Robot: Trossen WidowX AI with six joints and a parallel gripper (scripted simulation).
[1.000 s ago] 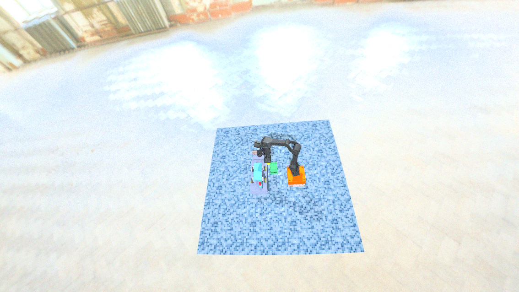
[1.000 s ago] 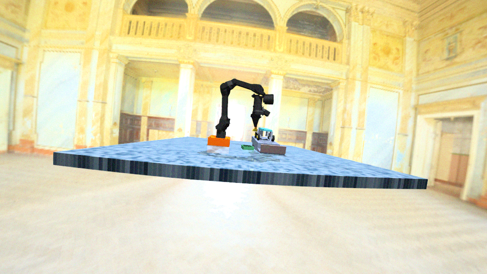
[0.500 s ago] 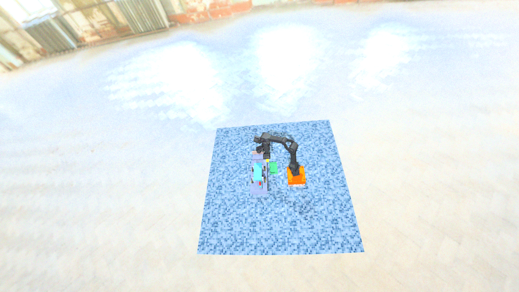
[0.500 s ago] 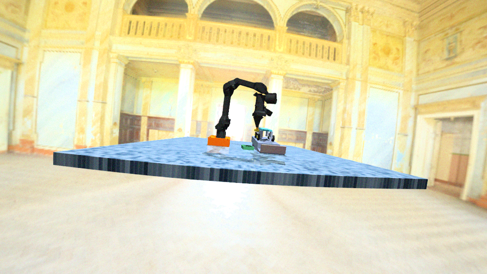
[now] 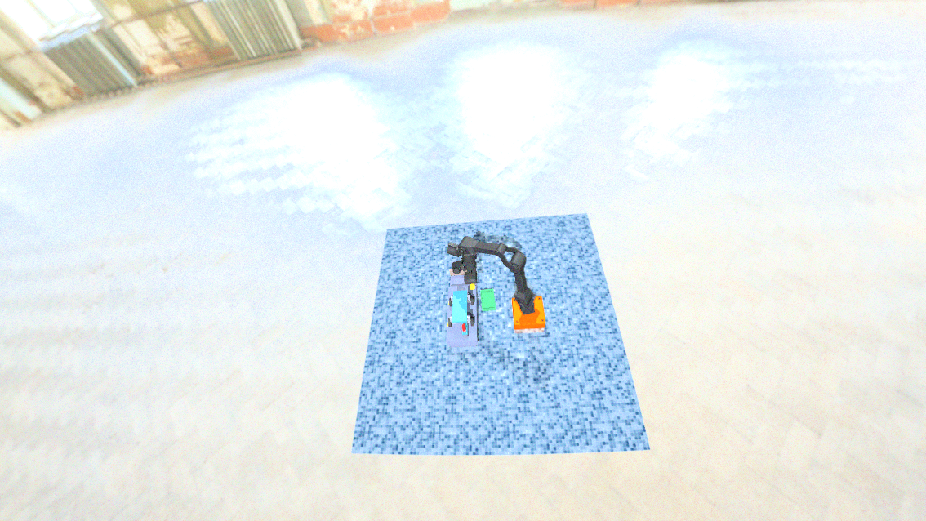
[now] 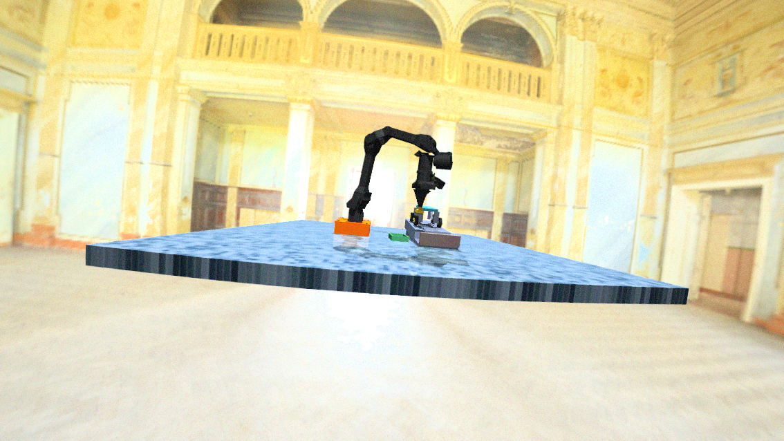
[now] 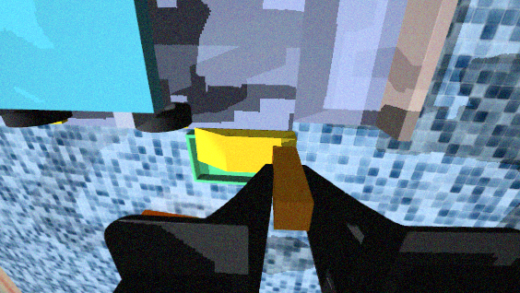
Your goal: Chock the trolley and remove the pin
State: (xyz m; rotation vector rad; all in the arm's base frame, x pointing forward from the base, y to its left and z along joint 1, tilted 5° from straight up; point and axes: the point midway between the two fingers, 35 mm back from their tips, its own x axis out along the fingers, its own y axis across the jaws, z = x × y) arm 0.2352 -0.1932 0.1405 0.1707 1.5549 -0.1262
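Right now the red-headed stop pin is 270 mm to the left of my gripper tip, 100 mm ahead of it and 20 mm below it. The rest, counted from my gripper tip: trolley: 150 mm to the left, 90 mm ahead, 40 mm below; brown block: 120 mm to the right, 120 mm below, 40 mm ahead; yellow chock: 20 mm to the left, 10 mm ahead.
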